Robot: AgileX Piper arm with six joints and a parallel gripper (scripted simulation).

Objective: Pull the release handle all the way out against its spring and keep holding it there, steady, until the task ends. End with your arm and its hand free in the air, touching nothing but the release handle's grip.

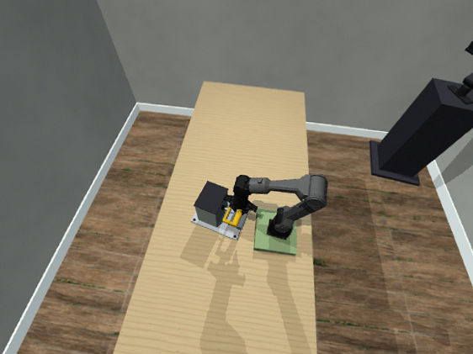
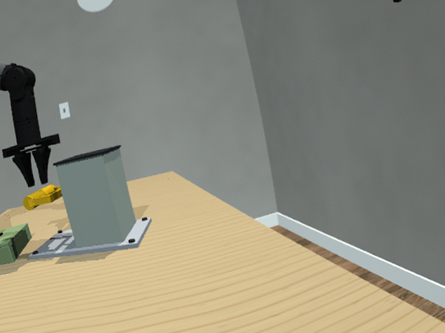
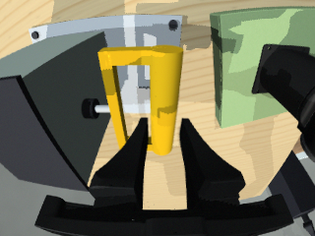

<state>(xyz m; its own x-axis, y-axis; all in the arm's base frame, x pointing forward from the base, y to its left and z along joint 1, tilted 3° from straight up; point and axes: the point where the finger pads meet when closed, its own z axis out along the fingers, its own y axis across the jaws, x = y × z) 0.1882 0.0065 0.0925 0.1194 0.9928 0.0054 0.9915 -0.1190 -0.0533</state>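
Right now my hand is 130 mm above the metal base plate, 90 mm short of it and 10 mm to the left of it.
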